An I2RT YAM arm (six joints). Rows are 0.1 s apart.
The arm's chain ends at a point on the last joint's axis. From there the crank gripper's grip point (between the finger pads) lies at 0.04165 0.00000 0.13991 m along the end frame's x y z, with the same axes.
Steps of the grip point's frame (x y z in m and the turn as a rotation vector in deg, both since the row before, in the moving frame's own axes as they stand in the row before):
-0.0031, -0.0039, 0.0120, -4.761, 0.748, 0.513
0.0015, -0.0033, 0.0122, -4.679, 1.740, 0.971
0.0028, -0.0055, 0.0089, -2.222, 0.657, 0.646
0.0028, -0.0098, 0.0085, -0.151, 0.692, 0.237
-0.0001, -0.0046, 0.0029, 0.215, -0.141, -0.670
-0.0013, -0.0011, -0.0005, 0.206, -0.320, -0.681
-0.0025, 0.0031, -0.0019, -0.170, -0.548, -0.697
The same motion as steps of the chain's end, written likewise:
-0.0049, -0.0159, 0.0131, -4.761, 0.748, 0.513
-0.0026, -0.0154, 0.0140, -4.679, 1.740, 0.971
0.0012, -0.0114, 0.0095, -2.222, 0.657, 0.646
0.0011, -0.0103, 0.0090, -0.151, 0.692, 0.237
0.0003, -0.0036, 0.0028, 0.215, -0.141, -0.670
-0.0005, -0.0001, -0.0007, 0.206, -0.320, -0.681
-0.0012, 0.0032, -0.0023, -0.170, -0.548, -0.697

